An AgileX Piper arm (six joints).
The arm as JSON. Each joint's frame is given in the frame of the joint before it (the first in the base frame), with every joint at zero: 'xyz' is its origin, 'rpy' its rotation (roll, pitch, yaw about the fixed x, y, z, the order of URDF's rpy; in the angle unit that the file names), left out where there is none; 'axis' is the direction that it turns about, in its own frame. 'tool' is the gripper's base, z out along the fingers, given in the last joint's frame.
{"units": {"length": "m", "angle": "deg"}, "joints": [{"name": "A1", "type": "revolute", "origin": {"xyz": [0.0, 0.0, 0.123]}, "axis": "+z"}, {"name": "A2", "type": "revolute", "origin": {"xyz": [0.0, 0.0, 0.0]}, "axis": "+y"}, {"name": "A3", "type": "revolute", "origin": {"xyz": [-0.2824, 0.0, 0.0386]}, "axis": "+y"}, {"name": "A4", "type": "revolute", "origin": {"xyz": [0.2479, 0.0, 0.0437]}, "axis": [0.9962, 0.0, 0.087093]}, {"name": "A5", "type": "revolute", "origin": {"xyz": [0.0, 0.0, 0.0]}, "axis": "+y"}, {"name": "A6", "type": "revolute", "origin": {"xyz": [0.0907, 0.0, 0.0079]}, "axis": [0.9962, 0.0, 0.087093]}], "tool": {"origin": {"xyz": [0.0, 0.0, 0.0], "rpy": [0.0, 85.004, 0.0]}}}
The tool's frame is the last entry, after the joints.
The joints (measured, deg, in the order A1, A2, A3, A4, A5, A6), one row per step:
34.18, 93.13, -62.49, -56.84, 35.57, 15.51
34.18, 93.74, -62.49, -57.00, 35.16, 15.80
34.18, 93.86, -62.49, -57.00, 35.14, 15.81
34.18, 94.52, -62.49, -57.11, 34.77, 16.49
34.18, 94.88, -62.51, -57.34, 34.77, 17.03
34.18, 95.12, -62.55, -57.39, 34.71, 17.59
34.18, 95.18, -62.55, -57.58, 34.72, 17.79
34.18, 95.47, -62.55, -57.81, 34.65, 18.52
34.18, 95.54, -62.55, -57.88, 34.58, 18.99
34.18, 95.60, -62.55, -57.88, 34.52, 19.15
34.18, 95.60, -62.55, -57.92, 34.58, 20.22
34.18, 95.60, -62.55, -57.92, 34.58, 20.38
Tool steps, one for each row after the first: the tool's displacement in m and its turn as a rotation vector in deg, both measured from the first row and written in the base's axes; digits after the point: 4 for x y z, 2 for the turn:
0.0014, 0.0014, -0.0035, 0.01, 0.30, 0.19
0.0016, 0.0016, -0.0042, -0.04, 0.40, 0.20
0.0030, 0.0029, -0.0080, 0.26, 0.76, 0.09
0.0038, 0.0033, -0.0100, 0.31, 0.89, -0.16
0.0044, 0.0038, -0.0112, 0.62, 0.97, -0.45
0.0046, 0.0038, -0.0114, 0.59, 0.92, -0.50
0.0052, 0.0042, -0.0130, 0.86, 0.98, -0.82
0.0054, 0.0044, -0.0134, 1.17, 0.95, -1.03
0.0056, 0.0045, -0.0137, 1.29, 0.98, -1.09
0.0056, 0.0044, -0.0137, 2.04, 0.90, -1.81
0.0056, 0.0044, -0.0137, 2.16, 0.89, -1.91

